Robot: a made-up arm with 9 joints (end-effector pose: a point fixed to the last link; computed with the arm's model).
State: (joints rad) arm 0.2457 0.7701 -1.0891 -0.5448 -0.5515 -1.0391 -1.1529 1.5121 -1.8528
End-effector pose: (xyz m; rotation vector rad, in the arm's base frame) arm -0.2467 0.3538 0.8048 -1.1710 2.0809 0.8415
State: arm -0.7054 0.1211 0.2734 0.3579 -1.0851 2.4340 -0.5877 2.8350 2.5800
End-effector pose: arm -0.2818 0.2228 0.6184 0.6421 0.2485 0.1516
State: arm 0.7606 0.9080 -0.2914 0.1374 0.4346 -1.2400 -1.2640 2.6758 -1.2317
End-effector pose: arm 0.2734 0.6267 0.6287 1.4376 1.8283 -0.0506
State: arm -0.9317 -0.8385 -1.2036 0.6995 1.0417 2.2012 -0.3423 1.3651 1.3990
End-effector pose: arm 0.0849 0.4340 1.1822 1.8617 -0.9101 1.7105
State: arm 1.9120 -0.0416 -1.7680 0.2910 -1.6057 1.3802 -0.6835 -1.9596 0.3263
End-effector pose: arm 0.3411 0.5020 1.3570 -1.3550 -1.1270 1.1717
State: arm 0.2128 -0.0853 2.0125 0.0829 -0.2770 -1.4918 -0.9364 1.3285 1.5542
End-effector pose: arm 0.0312 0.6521 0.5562 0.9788 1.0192 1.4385
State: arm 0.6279 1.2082 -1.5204 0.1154 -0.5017 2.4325 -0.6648 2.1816 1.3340
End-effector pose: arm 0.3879 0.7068 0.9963 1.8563 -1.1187 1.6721
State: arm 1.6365 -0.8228 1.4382 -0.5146 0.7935 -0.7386 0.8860 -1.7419 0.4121
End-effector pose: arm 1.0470 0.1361 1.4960 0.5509 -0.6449 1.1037
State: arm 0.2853 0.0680 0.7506 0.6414 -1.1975 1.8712 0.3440 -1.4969 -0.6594
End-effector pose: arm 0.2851 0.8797 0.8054 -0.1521 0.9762 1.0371
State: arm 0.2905 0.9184 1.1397 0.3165 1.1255 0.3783 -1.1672 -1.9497 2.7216
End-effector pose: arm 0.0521 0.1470 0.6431 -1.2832 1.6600 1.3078
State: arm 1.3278 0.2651 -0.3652 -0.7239 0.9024 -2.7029 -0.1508 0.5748 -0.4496
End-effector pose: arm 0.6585 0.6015 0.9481 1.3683 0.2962 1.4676
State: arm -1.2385 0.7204 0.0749 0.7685 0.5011 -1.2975 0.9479 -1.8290 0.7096
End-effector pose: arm 0.2247 -0.4939 0.8626 -0.6982 0.7752 0.0385
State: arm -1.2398 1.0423 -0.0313 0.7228 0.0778 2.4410 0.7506 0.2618 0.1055
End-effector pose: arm -0.4632 -0.3769 0.6915 0.2429 1.0350 -1.1847
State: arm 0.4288 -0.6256 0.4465 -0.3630 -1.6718 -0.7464 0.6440 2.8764 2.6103
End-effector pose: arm 0.5169 1.0769 1.1378 1.4340 -0.4780 1.4240
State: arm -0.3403 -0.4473 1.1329 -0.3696 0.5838 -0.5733 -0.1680 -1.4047 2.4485
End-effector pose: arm 0.0670 0.0229 1.3791 2.0414 -2.1368 0.0259
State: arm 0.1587 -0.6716 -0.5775 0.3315 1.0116 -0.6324 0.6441 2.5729 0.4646
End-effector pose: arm -0.2700 0.0828 1.1631 -0.8630 -2.3744 0.7191
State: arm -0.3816 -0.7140 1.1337 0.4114 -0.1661 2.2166 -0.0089 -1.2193 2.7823
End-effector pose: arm -0.5543 0.2918 1.0382 -0.3057 1.4440 -1.8068
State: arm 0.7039 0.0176 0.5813 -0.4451 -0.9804 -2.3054 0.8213 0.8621 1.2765
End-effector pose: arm 0.3212 0.4363 1.2774 -0.2399 2.6143 -1.4840
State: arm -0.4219 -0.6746 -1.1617 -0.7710 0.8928 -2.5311 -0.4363 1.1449 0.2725
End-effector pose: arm -0.1812 0.4986 1.2808 -2.1524 -0.6776 -1.2804
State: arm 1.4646 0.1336 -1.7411 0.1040 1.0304 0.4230 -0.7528 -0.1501 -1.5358
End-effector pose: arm 0.7154 0.1686 1.0264 1.9390 -0.5792 0.6405
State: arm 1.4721 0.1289 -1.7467 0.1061 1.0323 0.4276 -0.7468 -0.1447 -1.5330
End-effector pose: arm 0.7168 0.1639 1.0274 1.9275 -0.5906 0.6407
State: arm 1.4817 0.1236 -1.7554 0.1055 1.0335 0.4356 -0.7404 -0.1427 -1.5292
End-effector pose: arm 0.7197 0.1592 1.0278 1.9172 -0.5976 0.6399
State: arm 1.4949 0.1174 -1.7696 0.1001 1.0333 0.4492 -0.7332 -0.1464 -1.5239
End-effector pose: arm 0.7248 0.1545 1.0272 1.9091 -0.5975 0.6378
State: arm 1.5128 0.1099 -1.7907 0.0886 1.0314 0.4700 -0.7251 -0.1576 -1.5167
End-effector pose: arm 0.7330 0.1496 1.0255 1.9036 -0.5884 0.6342
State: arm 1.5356 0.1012 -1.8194 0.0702 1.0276 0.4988 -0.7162 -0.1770 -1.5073
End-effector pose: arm 0.7442 0.1449 1.0227 1.9005 -0.5689 0.6298
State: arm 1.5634 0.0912 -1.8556 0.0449 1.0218 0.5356 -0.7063 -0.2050 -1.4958
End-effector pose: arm 0.7583 0.1404 1.0190 1.8987 -0.5389 0.6256
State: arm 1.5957 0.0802 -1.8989 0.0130 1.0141 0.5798 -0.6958 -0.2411 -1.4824
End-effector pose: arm 0.7746 0.1364 1.0147 1.8968 -0.4987 0.6232
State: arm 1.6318 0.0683 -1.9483 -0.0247 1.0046 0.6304 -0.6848 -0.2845 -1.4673
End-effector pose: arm 0.7926 0.1332 1.0104 1.8928 -0.4495 0.6239
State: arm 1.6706 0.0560 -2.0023 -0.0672 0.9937 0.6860 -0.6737 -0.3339 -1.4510
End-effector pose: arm 0.8110 0.1310 1.0064 1.8846 -0.3929 0.6286
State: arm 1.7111 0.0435 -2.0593 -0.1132 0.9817 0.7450 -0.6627 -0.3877 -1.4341
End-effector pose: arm 0.8291 0.1297 1.0031 1.8708 -0.3313 0.6377
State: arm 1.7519 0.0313 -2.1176 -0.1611 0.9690 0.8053 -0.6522 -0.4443 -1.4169
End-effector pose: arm 0.8460 0.1294 1.0005 1.8502 -0.2672 0.6507
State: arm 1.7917 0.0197 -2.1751 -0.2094 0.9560 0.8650 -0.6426 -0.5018 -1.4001
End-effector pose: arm 0.8610 0.1300 0.9987 1.8232 -0.2030 0.6665
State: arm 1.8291 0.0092 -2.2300 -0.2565 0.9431 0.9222 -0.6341 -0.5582 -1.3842
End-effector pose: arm 0.8736 0.1314 0.9975 1.7907 -0.1412 0.6839
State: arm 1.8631 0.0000 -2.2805 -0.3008 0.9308 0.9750 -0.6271 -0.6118 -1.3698
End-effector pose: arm 0.8837 0.1334 0.9965 1.7552 -0.0836 0.7010
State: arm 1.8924 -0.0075 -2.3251 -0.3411 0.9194 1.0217 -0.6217 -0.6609 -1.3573
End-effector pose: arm 0.8913 0.1360 0.9955 1.7195 -0.0315 0.7169
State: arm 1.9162 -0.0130 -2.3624 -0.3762 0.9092 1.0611 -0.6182 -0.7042 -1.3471
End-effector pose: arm 0.8967 0.1393 0.9944 1.6866 0.0148 0.7306
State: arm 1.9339 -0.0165 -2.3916 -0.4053 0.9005 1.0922 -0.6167 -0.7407 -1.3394
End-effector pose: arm 0.9001 0.1433 0.9930 1.6596 0.0550 0.7420
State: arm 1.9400 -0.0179 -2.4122 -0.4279 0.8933 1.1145 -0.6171 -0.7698 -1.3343
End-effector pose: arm 0.9010 0.1519 0.9913 1.6406 0.0934 0.7548
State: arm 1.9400 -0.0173 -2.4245 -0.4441 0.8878 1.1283 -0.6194 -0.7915 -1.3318
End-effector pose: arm 0.9004 0.1613 0.9893 1.6303 0.1263 0.7652
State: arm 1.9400 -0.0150 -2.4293 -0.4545 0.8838 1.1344 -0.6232 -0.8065 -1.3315
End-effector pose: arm 0.8997 0.1675 0.9872 1.6282 0.1500 0.7694
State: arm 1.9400 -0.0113 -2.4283 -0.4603 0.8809 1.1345 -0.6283 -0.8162 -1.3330
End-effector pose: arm 0.8990 0.1713 0.9850 1.6330 0.1666 0.7688
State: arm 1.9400 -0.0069 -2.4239 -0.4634 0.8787 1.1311 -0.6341 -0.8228 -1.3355
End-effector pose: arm 0.8983 0.1735 0.9829 1.6419 0.1789 0.7653
